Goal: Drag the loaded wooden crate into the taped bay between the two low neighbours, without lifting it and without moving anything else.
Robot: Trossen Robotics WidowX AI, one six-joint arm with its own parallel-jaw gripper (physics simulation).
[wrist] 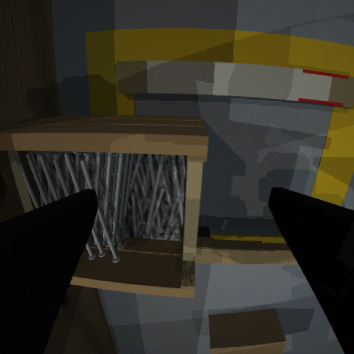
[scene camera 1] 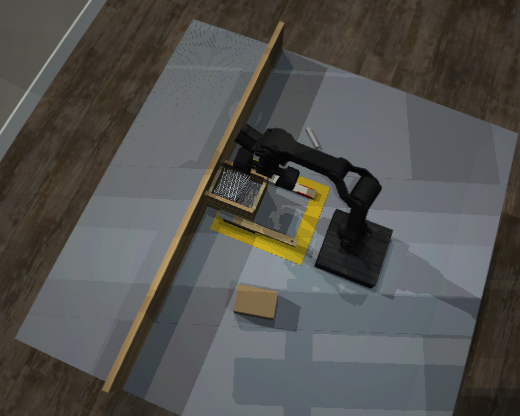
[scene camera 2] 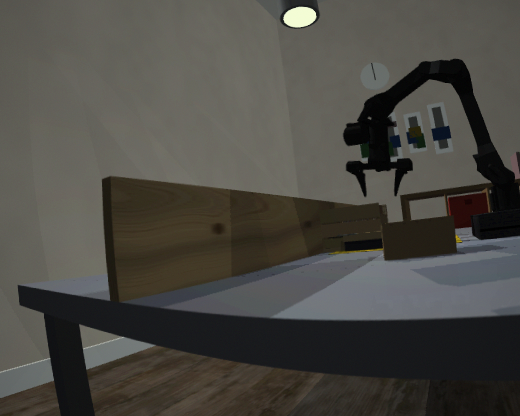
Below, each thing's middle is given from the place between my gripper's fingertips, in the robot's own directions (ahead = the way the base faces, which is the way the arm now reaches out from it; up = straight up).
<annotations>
Now: the yellow tape outline (scene camera 1: 308, 223) 5 cm behind my hand, 3 cm to the left of it and 14 cm below it. The rest, counted from my hand: low wooden slat (scene camera 1: 230, 218) (4 cm behind, 12 cm to the left, 11 cm below); tan block (scene camera 2: 432, 236) (12 cm behind, 34 cm to the left, 11 cm below).
</annotations>
